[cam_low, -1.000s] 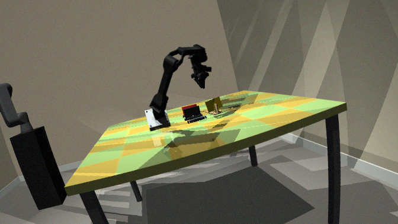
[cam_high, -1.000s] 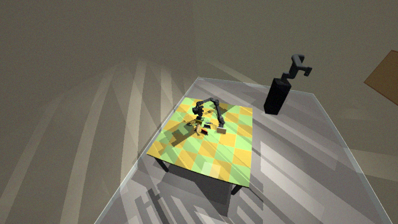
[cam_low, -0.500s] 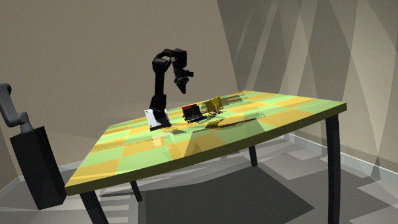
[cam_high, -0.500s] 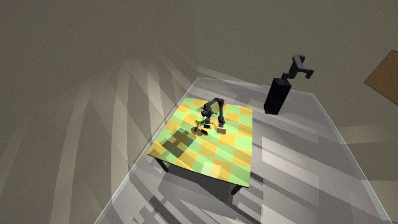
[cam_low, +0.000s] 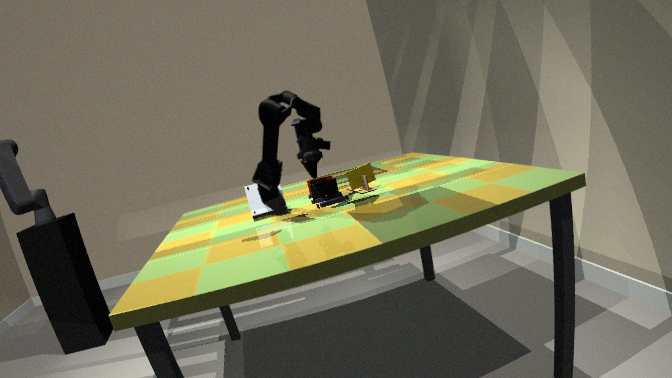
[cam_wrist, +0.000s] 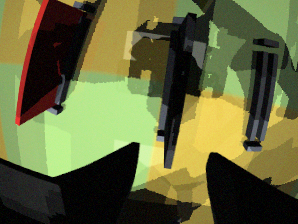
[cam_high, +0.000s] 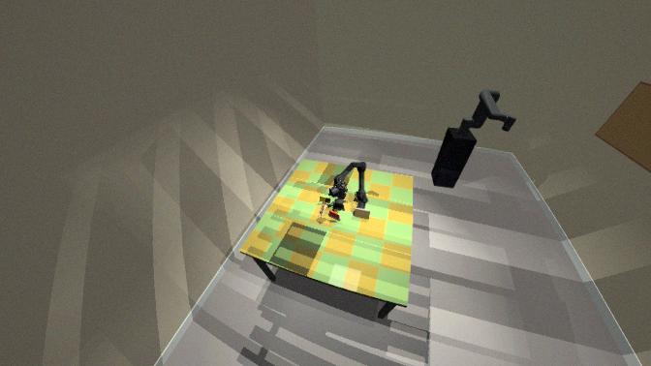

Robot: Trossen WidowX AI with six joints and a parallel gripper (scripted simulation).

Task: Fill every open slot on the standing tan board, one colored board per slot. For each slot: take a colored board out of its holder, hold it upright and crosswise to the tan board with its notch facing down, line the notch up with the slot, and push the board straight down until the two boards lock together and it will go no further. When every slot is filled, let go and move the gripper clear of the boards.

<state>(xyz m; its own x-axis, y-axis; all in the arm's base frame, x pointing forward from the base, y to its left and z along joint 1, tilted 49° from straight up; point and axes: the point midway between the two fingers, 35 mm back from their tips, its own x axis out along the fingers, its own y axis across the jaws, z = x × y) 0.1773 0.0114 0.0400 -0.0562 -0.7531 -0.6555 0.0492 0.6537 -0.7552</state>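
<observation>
Right now the nearly black board is 30 mm ahead of my gripper tip and 60 mm below it. The rest, counted from my gripper tip: yellow board (170 mm ahead, 40 mm to the right, 40 mm below); red board (40 mm ahead, 110 mm to the left, 60 mm below); tan board (170 mm ahead, 10 mm to the left, 70 mm below).
</observation>
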